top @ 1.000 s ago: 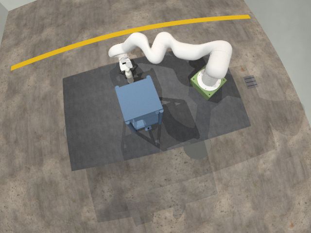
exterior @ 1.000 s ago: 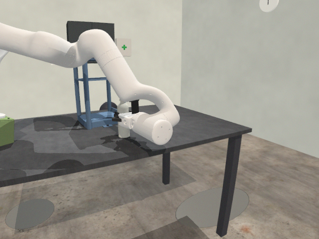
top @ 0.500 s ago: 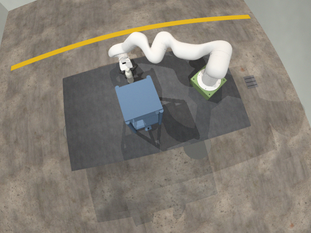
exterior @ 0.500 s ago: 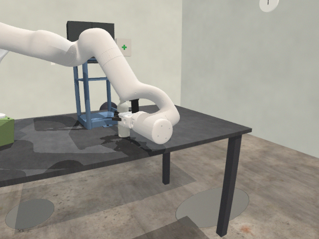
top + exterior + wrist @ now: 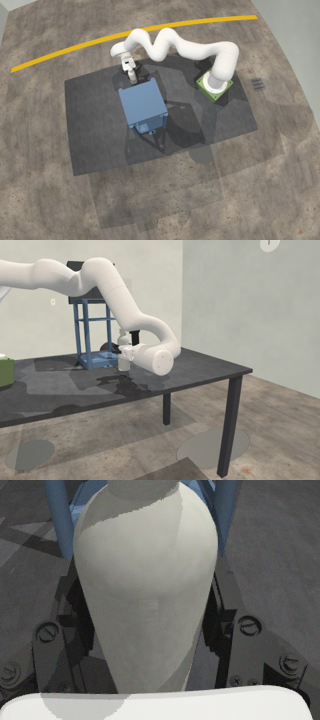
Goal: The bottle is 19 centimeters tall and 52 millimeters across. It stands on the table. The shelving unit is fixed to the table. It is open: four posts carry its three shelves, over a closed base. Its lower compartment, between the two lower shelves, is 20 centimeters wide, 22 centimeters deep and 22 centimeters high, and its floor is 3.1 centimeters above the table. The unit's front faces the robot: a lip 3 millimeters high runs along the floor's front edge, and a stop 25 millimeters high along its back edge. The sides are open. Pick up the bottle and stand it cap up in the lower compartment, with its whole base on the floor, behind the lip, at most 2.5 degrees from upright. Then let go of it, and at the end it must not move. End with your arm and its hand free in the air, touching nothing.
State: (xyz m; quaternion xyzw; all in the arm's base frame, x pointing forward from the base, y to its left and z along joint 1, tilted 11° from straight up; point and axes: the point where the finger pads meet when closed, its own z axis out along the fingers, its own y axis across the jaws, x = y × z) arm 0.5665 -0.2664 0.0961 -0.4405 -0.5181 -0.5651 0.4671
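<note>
Now: the shelving unit 310 mm to the left of my hand and 40 mm above it. The rest, counted from my hand: white bottle: 20 mm above.
</note>
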